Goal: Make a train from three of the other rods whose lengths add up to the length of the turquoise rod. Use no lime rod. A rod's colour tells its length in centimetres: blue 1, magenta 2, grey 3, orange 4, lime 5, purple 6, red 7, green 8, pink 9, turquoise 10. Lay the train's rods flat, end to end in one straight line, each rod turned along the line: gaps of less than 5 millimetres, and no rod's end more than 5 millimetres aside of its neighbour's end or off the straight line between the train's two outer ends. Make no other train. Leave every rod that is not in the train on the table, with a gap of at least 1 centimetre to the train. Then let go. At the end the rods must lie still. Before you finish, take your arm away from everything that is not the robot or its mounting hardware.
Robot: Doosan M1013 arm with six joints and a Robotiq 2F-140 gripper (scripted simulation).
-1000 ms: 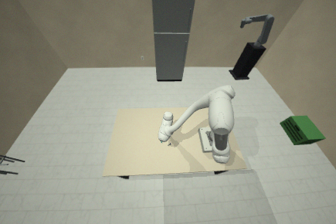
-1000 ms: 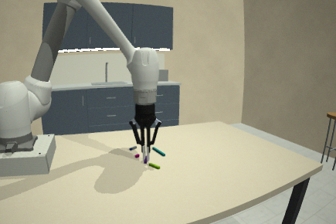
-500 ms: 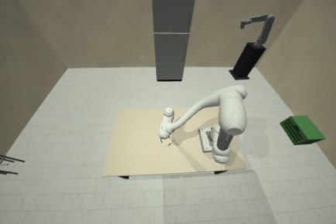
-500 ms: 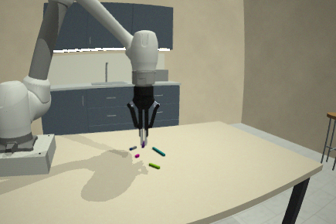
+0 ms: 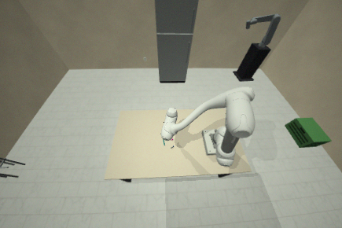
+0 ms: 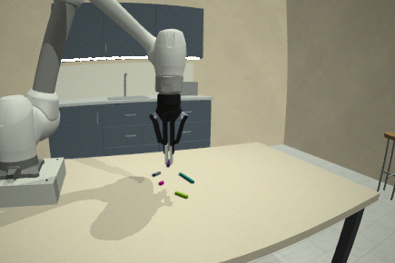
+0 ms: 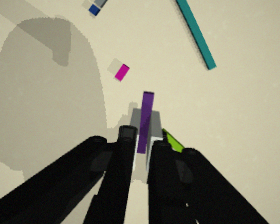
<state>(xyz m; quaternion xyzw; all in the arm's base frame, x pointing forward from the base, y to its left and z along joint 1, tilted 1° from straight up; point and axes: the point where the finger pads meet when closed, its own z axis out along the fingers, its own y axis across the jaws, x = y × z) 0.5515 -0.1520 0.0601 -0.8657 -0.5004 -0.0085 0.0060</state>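
My hand is 30 mm above the purple rod. The rest, counted from my hand: turquoise rod: 120 mm below, 90 mm ahead, 60 mm to the left; lime rod: 120 mm below, 70 mm to the right, 10 mm ahead; magenta rod: 120 mm below, 50 mm to the left, 10 mm behind.
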